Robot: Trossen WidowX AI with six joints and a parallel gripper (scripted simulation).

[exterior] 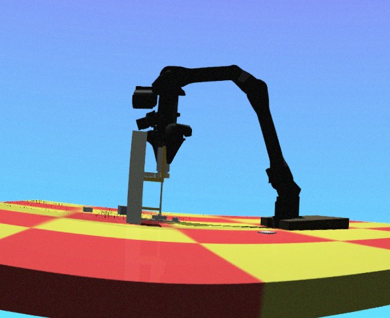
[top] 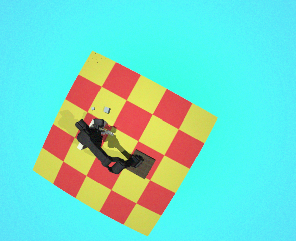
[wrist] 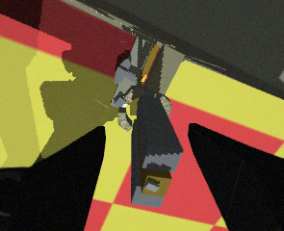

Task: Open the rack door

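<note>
Now: the upright handle 10 mm to the left of my gripper tip and 30 mm below it.
</note>
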